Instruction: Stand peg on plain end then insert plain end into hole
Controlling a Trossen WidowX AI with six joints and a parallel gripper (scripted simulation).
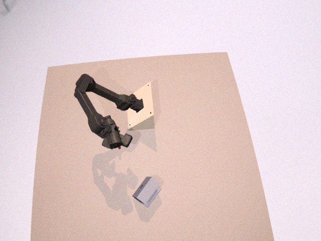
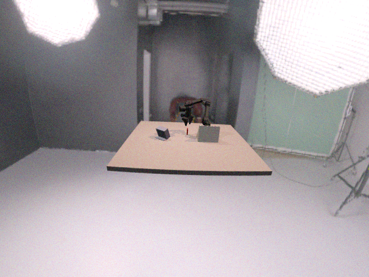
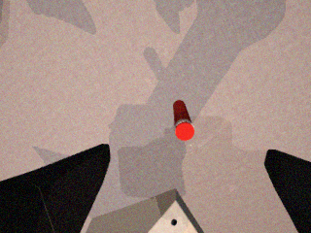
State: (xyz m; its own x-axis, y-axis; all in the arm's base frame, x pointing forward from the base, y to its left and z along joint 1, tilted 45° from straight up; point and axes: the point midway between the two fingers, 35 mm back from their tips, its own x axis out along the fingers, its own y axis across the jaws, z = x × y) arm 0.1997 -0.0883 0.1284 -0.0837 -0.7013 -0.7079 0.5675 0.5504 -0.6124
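Right now my gripper tip is 6 cm above the red peg. The rest, counted from my gripper tip: grey sloped panel 28 cm ahead, 11 cm to the left, 5 cm below.
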